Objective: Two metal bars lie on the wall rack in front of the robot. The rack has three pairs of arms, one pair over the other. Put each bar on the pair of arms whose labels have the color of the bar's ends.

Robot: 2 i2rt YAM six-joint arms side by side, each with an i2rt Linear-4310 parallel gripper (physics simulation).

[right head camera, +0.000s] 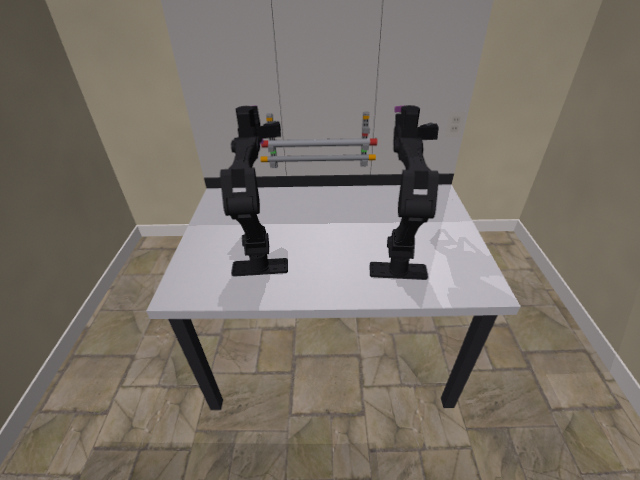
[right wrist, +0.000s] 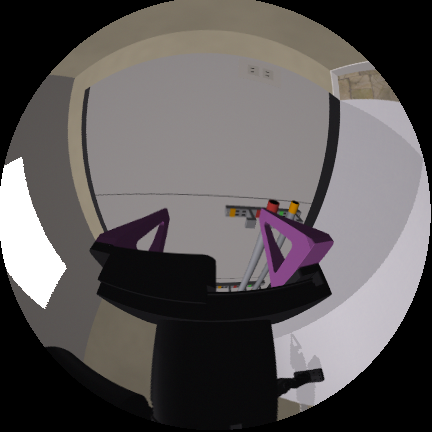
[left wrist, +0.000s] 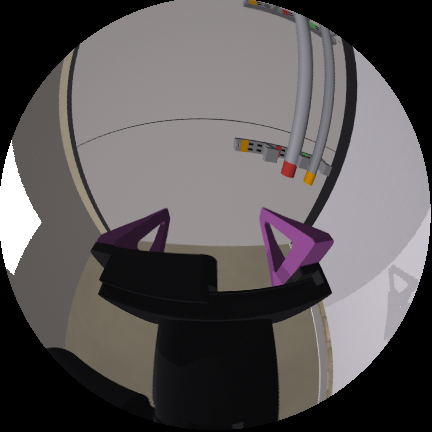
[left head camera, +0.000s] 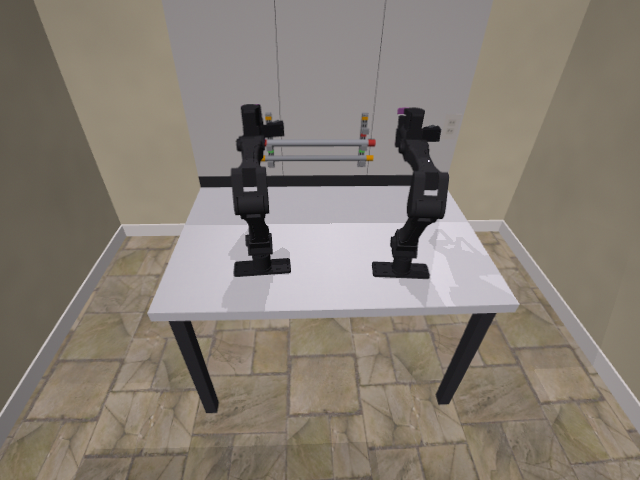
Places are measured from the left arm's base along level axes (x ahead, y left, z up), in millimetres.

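Where they show: left gripper, fingertip midpoint: [left wrist: 214, 212]; right gripper, fingertip midpoint: [right wrist: 213, 212] [left head camera: 402, 121]; left arm's base, link origin: [right head camera: 260, 268] [left head camera: 262, 268]; right arm's base, link origin: [right head camera: 398, 271] [left head camera: 400, 271].
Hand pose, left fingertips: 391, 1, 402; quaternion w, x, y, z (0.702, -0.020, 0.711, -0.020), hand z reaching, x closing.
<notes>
Each offset is from my left fingertips to the centre of the thing, as dx, dy, dz. "pt": to the spot under its first point. Level surfaces: height alone.
The wall rack @[pt +130, -458, -77] [left head camera: 364, 122] [right head camera: 366, 122] [left wrist: 258, 146] has orange labels at its top arms, red at the middle and green at the bottom. The thicker red-ended bar @[+123, -256, -160] [left head camera: 315, 143] [right head camera: 320, 142] [left wrist: 304, 80] [right wrist: 273, 205] lies on the middle, red-labelled pair. The thinner orange-ended bar @[+133, -250, -238] [left head camera: 315, 158] [right head camera: 315, 158] [left wrist: 328, 75] [right wrist: 294, 206] lies on the bottom, green-labelled pair. The top, orange-labelled pair holds no bar. My left gripper [left wrist: 214, 212] is open and empty, near the bars' left ends. My right gripper [right wrist: 213, 212] is open and empty, right of the rack; its finger partly covers the bars.
The white table @[dz -402] [left head camera: 330, 289] [right head camera: 330, 289] carries both arm bases. A dark strip @[pt +163, -277, -369] [left head camera: 320, 180] [right head camera: 330, 180] runs along the wall behind the table. Wall sockets @[+120, -853, -102] [left head camera: 450, 126] [right head camera: 454, 124] [right wrist: 260, 72] are right of the rack in the head views.
</notes>
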